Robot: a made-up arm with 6 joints. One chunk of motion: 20 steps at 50 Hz.
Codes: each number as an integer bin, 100 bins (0 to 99) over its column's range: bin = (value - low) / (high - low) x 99, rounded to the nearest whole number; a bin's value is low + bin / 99 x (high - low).
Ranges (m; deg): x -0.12..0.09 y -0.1..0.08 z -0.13..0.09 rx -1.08..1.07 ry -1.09..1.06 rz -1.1..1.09
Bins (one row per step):
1: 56 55 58 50 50 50
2: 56 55 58 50 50 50
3: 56 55 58 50 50 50
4: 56 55 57 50 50 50
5: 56 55 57 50 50 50
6: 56 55 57 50 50 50
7: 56 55 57 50 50 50
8: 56 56 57 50 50 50
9: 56 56 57 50 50 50
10: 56 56 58 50 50 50
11: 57 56 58 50 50 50
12: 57 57 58 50 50 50
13: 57 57 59 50 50 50
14: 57 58 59 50 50 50
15: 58 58 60 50 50 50
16: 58 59 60 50 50 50
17: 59 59 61 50 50 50
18: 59 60 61 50 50 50
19: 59 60 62 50 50 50
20: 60 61 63 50 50 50
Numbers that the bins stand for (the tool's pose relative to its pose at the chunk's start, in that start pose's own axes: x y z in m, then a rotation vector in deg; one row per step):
1: -0.0012 0.0000 -0.0011 0.01 0.00 0.01
2: -0.0012 0.0000 -0.0011 0.01 0.00 0.01
3: -0.0012 0.0000 -0.0011 0.01 0.00 0.01
4: -0.0012 0.0000 -0.0033 0.01 0.00 0.01
5: -0.0012 0.0000 -0.0033 0.01 0.00 0.01
6: -0.0012 0.0000 -0.0033 0.01 0.00 0.01
7: -0.0012 0.0000 -0.0033 0.01 0.00 0.01
8: -0.0012 0.0018 -0.0033 0.01 0.00 0.01
9: -0.0012 0.0018 -0.0033 0.01 0.00 0.01
10: -0.0012 0.0018 -0.0011 0.01 0.00 0.01
11: 0.0009 0.0018 -0.0011 0.01 0.00 0.01
12: 0.0009 0.0036 -0.0011 0.01 0.00 0.01
13: 0.0009 0.0036 0.0011 0.01 0.00 0.01
14: 0.0009 0.0055 0.0011 0.01 0.00 0.01
15: 0.0030 0.0055 0.0033 0.01 0.00 0.01
16: 0.0030 0.0073 0.0033 0.01 0.00 0.01
17: 0.0052 0.0073 0.0056 0.01 0.00 0.01
18: 0.0052 0.0091 0.0056 0.01 0.00 0.01
19: 0.0052 0.0091 0.0078 0.01 0.00 0.01
20: 0.0073 0.0109 0.0100 0.01 0.00 0.01

